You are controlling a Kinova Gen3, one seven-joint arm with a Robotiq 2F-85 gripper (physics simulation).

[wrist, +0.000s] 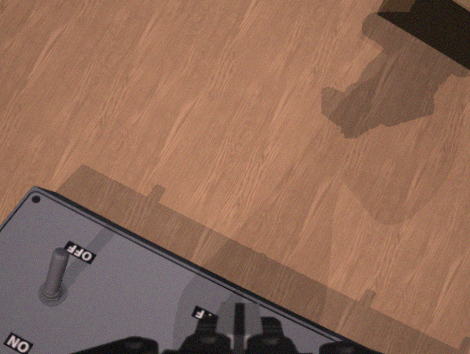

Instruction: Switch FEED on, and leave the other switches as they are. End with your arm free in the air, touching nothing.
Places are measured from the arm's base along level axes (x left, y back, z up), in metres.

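Pixels of known places: gripper, fingertip midpoint: [239, 329].
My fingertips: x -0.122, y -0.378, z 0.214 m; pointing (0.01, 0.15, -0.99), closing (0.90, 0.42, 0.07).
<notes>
For each thing: its middle in the pictures, then the offset to it from my fingertips. "*": a spot on its surface instead. Level surfaces: height alone.
- grey switch panel, surface spot: [130, 290] * dx -0.062, dy -0.043, dz -0.219 m
- grey toggle switch, body centre: [55, 273] dx -0.115, dy -0.051, dz -0.186 m
- second OFF label, surface spot: [201, 313] * dx -0.002, dy -0.034, dz -0.224 m
- wood-grained table top, surface height: dz -0.301 m
A grey switch panel [130, 290] fills the lower left of the wrist view. At its left a grey toggle switch [56, 272] leans toward its OFF label [80, 252], with an ON label [18, 343] on the other side. A second OFF label [201, 313] is partly hidden behind my gripper [239, 320], and the switch that belongs to it does not show. My gripper is shut with nothing between its fingertips, over the panel near its long edge. Whether it touches anything below is hidden. The name FEED does not show in this view.
A wood-grained table top [165, 90] lies beyond the panel's long edge. A dark block-like object [435, 30] shows at the top right corner. Shadows of the arm, the panel and switch levers fall on the table.
</notes>
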